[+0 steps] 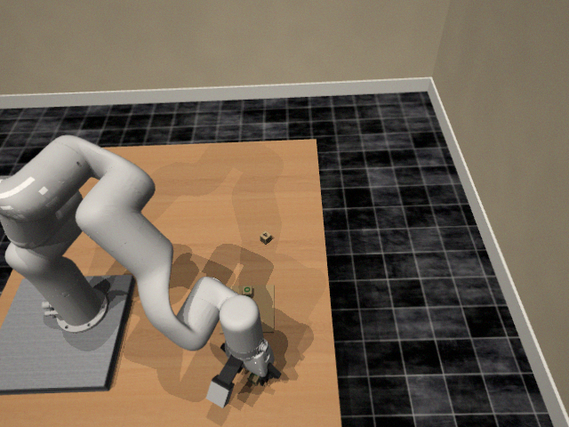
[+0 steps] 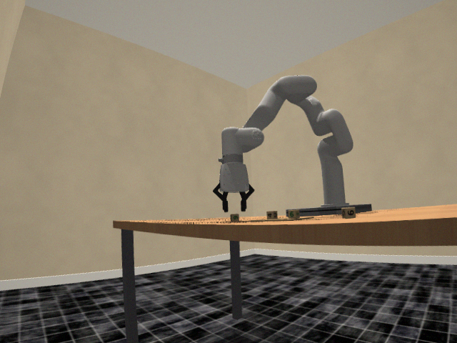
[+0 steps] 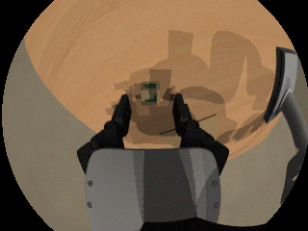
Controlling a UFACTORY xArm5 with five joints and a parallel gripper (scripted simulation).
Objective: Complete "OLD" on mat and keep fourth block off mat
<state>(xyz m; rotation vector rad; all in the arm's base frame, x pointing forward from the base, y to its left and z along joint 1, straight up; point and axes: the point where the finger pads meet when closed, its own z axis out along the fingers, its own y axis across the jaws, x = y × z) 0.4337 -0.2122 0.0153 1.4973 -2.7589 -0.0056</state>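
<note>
Right now my hand is 10 mm past the tan mat, 190 mm to the right of it and 50 mm above it.
</note>
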